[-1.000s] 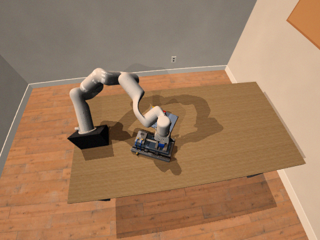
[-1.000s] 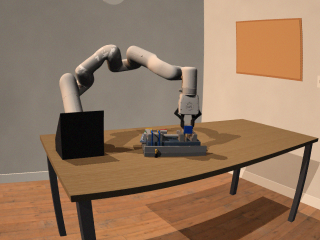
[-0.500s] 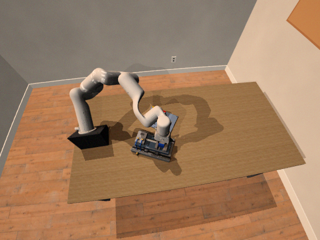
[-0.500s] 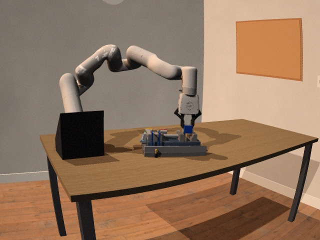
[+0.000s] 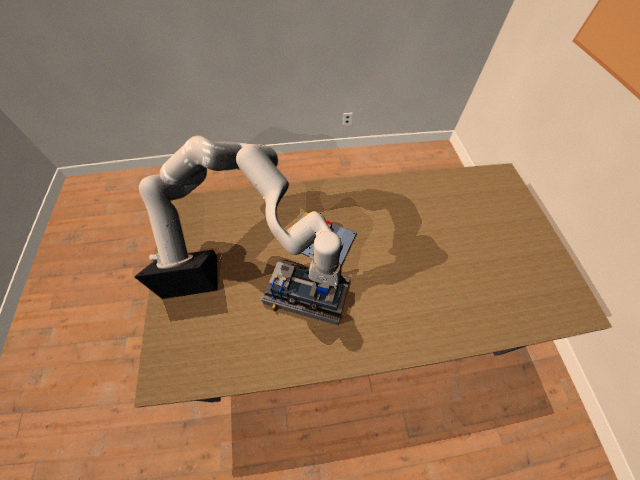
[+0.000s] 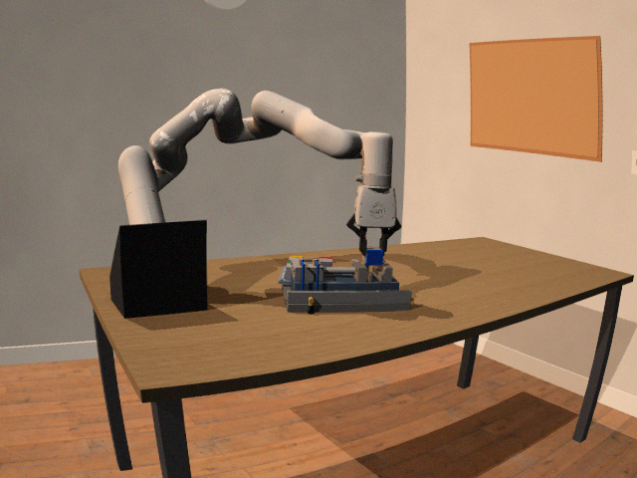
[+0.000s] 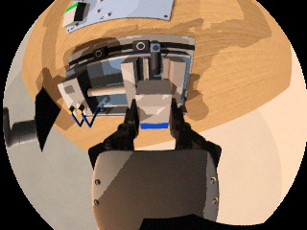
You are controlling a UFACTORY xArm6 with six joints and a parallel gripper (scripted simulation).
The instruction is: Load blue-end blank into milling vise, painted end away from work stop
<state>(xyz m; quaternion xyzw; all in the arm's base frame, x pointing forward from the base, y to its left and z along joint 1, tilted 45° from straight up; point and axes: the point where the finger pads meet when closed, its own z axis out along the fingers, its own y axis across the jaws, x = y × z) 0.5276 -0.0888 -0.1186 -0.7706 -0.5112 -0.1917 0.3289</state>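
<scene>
Now: hand 20 mm above the blue-ended blank. The rest, counted from my hand: work stop rod 50 mm to the left, 50 mm below, 20 mm ahead; milling vise 100 mm below, 60 mm behind, 30 mm to the left; fixed jaw 60 mm below, 30 mm ahead, 10 mm to the right.
</scene>
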